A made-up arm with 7 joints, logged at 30 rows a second.
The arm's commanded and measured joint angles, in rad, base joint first. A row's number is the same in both.
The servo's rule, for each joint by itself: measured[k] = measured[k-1] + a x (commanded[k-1-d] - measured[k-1]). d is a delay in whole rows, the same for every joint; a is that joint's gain. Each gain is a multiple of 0.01, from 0.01 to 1. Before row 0 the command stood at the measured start. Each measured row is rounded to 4 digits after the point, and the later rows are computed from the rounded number. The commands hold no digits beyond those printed.
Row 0, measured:
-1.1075 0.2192 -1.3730 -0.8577 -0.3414 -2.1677 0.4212
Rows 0 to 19, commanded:
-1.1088 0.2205 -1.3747 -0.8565 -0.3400 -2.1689 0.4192
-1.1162 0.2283 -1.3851 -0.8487 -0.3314 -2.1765 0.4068
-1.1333 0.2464 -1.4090 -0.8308 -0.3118 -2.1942 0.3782
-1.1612 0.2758 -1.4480 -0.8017 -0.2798 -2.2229 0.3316
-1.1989 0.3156 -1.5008 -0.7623 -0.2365 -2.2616 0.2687
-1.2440 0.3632 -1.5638 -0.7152 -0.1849 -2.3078 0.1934
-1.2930 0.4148 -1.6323 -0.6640 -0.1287 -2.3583 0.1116
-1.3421 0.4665 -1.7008 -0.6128 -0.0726 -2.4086 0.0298
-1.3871 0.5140 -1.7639 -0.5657 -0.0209 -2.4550 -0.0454
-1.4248 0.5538 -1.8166 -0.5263 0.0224 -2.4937 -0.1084
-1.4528 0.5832 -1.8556 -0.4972 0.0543 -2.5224 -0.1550
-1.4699 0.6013 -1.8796 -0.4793 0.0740 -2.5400 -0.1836
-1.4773 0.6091 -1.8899 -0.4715 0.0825 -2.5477 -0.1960
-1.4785 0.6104 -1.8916 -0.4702 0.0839 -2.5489 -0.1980
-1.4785 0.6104 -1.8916 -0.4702 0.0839 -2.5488 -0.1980
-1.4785 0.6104 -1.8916 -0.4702 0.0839 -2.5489 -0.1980
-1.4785 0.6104 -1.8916 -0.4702 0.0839 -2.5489 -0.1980
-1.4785 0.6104 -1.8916 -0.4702 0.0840 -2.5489 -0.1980
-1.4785 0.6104 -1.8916 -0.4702 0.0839 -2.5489 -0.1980
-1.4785 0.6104 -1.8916 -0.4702 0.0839 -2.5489 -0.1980
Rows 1 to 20, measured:
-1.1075 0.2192 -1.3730 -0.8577 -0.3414 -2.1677 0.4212
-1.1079 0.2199 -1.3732 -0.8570 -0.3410 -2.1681 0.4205
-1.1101 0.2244 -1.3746 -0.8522 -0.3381 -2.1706 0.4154
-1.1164 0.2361 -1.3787 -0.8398 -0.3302 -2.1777 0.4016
-1.1285 0.2571 -1.3870 -0.8177 -0.3151 -2.1913 0.3757
-1.1475 0.2881 -1.4007 -0.7856 -0.2915 -2.2124 0.3361
-1.1736 0.3279 -1.4203 -0.7448 -0.2595 -2.2410 0.2833
-1.2058 0.3740 -1.4457 -0.6979 -0.2203 -2.2762 0.2198
-1.2426 0.4230 -1.4763 -0.6485 -0.1760 -2.3159 0.1495
-1.2816 0.4712 -1.5108 -0.6005 -0.1295 -2.3576 0.0774
-1.3203 0.5150 -1.5475 -0.5575 -0.0839 -2.3984 0.0087
-1.3561 0.5511 -1.5845 -0.5225 -0.0424 -2.4356 -0.0519
-1.3868 0.5777 -1.6199 -0.4974 -0.0075 -2.4669 -0.1006
-1.4112 0.5943 -1.6523 -0.4824 0.0195 -2.4911 -0.1359
-1.4294 0.6028 -1.6810 -0.4753 0.0388 -2.5084 -0.1589
-1.4427 0.6068 -1.7063 -0.4723 0.0523 -2.5205 -0.1734
-1.4524 0.6087 -1.7285 -0.4711 0.0618 -2.5290 -0.1825
-1.4594 0.6096 -1.7481 -0.4706 0.0684 -2.5350 -0.1882
-1.4646 0.6100 -1.7653 -0.4704 0.0731 -2.5392 -0.1918
-1.4684 0.6102 -1.7805 -0.4703 0.0763 -2.5421 -0.1941
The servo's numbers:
d 1
a 0.27 0.53 0.12 0.58 0.30 0.30 0.37

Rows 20 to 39, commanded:
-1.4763 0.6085 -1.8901 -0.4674 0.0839 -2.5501 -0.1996
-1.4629 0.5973 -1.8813 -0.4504 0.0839 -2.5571 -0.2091
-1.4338 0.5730 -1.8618 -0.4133 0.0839 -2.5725 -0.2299
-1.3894 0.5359 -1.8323 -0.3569 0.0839 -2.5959 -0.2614
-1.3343 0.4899 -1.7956 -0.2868 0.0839 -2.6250 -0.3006
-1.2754 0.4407 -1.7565 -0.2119 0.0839 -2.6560 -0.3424
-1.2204 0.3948 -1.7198 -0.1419 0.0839 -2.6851 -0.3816
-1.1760 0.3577 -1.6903 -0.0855 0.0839 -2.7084 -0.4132
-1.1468 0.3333 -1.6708 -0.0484 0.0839 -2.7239 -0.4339
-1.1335 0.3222 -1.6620 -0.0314 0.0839 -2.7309 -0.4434
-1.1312 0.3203 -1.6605 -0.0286 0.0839 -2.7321 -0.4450
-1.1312 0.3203 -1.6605 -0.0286 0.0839 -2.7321 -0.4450
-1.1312 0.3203 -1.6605 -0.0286 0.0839 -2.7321 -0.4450
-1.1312 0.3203 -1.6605 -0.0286 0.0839 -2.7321 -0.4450
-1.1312 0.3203 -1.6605 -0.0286 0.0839 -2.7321 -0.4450
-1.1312 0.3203 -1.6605 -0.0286 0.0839 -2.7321 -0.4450
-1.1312 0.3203 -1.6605 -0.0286 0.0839 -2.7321 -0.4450
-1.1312 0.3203 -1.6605 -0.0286 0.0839 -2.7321 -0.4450
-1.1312 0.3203 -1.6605 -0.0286 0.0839 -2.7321 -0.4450
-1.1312 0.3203 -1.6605 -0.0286 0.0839 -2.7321 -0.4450
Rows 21 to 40, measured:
-1.4711 0.6103 -1.7938 -0.4702 0.0786 -2.5441 -0.1955
-1.4725 0.6093 -1.8054 -0.4686 0.0802 -2.5459 -0.1970
-1.4699 0.6029 -1.8145 -0.4580 0.0813 -2.5493 -0.2015
-1.4602 0.5871 -1.8202 -0.4321 0.0821 -2.5563 -0.2120
-1.4411 0.5600 -1.8217 -0.3885 0.0826 -2.5682 -0.2303
-1.4123 0.5228 -1.8186 -0.3295 0.0830 -2.5852 -0.2563
-1.3753 0.4793 -1.8111 -0.2613 0.0833 -2.6064 -0.2882
-1.3335 0.4345 -1.8001 -0.1920 0.0835 -2.6300 -0.3228
-1.2910 0.3938 -1.7869 -0.1302 0.0836 -2.6535 -0.3562
-1.2521 0.3617 -1.7730 -0.0828 0.0837 -2.6746 -0.3849
-1.2201 0.3408 -1.7597 -0.0530 0.0838 -2.6915 -0.4065
-1.1961 0.3299 -1.7478 -0.0388 0.0838 -2.7037 -0.4207
-1.1786 0.3248 -1.7373 -0.0329 0.0838 -2.7122 -0.4297
-1.1658 0.3224 -1.7281 -0.0304 0.0838 -2.7182 -0.4354
-1.1565 0.3213 -1.7200 -0.0294 0.0838 -2.7224 -0.4390
-1.1497 0.3208 -1.7129 -0.0289 0.0838 -2.7253 -0.4412
-1.1447 0.3205 -1.7066 -0.0287 0.0838 -2.7273 -0.4426
-1.1411 0.3204 -1.7011 -0.0286 0.0838 -2.7287 -0.4435
-1.1384 0.3203 -1.6962 -0.0286 0.0838 -2.7297 -0.4441
-1.1365 0.3203 -1.6919 -0.0286 0.0838 -2.7304 -0.4444

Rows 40 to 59, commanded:
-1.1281 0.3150 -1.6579 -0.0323 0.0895 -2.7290 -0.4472
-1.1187 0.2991 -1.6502 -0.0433 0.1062 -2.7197 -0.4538
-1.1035 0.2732 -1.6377 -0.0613 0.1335 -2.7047 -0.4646
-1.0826 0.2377 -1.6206 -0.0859 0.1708 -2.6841 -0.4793
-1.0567 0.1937 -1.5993 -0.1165 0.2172 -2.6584 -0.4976
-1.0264 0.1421 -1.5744 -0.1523 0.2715 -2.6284 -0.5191
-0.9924 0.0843 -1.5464 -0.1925 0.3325 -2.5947 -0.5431
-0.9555 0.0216 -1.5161 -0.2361 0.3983 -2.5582 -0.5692
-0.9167 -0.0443 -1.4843 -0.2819 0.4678 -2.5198 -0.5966
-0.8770 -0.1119 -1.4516 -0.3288 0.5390 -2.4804 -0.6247
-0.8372 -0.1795 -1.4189 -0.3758 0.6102 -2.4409 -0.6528
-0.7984 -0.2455 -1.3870 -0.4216 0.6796 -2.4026 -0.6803
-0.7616 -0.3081 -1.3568 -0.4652 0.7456 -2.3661 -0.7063
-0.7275 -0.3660 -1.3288 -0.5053 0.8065 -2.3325 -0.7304
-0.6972 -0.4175 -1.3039 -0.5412 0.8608 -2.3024 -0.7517
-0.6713 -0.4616 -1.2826 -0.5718 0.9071 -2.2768 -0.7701
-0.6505 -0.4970 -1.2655 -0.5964 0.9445 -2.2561 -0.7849
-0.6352 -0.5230 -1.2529 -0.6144 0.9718 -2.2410 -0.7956
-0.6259 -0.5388 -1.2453 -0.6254 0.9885 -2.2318 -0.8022
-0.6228 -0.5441 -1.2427 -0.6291 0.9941 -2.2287 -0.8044
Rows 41 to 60, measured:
-1.1351 0.3203 -1.6881 -0.0286 0.0838 -2.7309 -0.4446
-1.1332 0.3175 -1.6845 -0.0307 0.0855 -2.7303 -0.4456
-1.1293 0.3077 -1.6804 -0.0380 0.0917 -2.7271 -0.4486
-1.1223 0.2894 -1.6753 -0.0515 0.1042 -2.7204 -0.4545
-1.1116 0.2620 -1.6687 -0.0715 0.1242 -2.7095 -0.4637
-1.0968 0.2258 -1.6604 -0.0976 0.1521 -2.6942 -0.4762
-1.0778 0.1814 -1.6501 -0.1293 0.1879 -2.6745 -0.4921
-1.0547 0.1299 -1.6377 -0.1660 0.2313 -2.6506 -0.5110
-1.0279 0.0725 -1.6231 -0.2067 0.2814 -2.6229 -0.5325
-0.9979 0.0106 -1.6064 -0.2503 0.3373 -2.5920 -0.5562
-0.9653 -0.0543 -1.5878 -0.2958 0.3978 -2.5585 -0.5815
-0.9307 -0.1207 -1.5675 -0.3422 0.4615 -2.5232 -0.6079
-0.8950 -0.1868 -1.5458 -0.3883 0.5269 -2.4870 -0.6347
-0.8590 -0.2511 -1.5231 -0.4329 0.5925 -2.4507 -0.6612
-0.8235 -0.3120 -1.4998 -0.4749 0.6567 -2.4152 -0.6868
-0.7894 -0.3679 -1.4763 -0.5134 0.7179 -2.3814 -0.7108
-0.7575 -0.4176 -1.4531 -0.5473 0.7747 -2.3500 -0.7327
-0.7286 -0.4597 -1.4306 -0.5758 0.8256 -2.3218 -0.7520
-0.7034 -0.4932 -1.4093 -0.5982 0.8695 -2.2976 -0.7681
-0.6825 -0.5174 -1.3896 -0.6140 0.9052 -2.2779 -0.7807

